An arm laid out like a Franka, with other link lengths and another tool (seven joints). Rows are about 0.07 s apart.
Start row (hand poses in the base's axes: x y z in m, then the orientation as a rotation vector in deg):
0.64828 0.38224 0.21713 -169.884 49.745 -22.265
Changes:
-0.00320 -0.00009 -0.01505 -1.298 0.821 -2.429
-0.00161 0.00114 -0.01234 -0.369 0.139 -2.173
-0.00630 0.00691 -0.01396 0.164 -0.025 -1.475
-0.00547 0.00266 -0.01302 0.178 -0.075 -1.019
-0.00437 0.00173 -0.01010 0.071 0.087 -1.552
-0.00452 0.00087 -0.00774 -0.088 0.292 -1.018
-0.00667 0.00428 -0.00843 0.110 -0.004 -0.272
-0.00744 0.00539 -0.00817 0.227 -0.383 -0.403
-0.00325 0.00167 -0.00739 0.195 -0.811 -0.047
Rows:
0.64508 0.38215 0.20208 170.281 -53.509 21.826
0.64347 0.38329 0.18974 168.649 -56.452 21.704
0.63717 0.39020 0.17578 167.890 -58.644 21.639
0.63170 0.39286 0.16276 167.413 -60.192 21.653
0.62733 0.39459 0.15266 166.461 -62.414 21.452
0.62281 0.39546 0.14492 165.674 -63.763 21.026
0.61614 0.39974 0.13649 165.588 -64.202 20.974
0.60870 0.40513 0.12832 165.567 -64.939 21.429
0.60545 0.40680 0.12093 165.816 -65.220 22.547

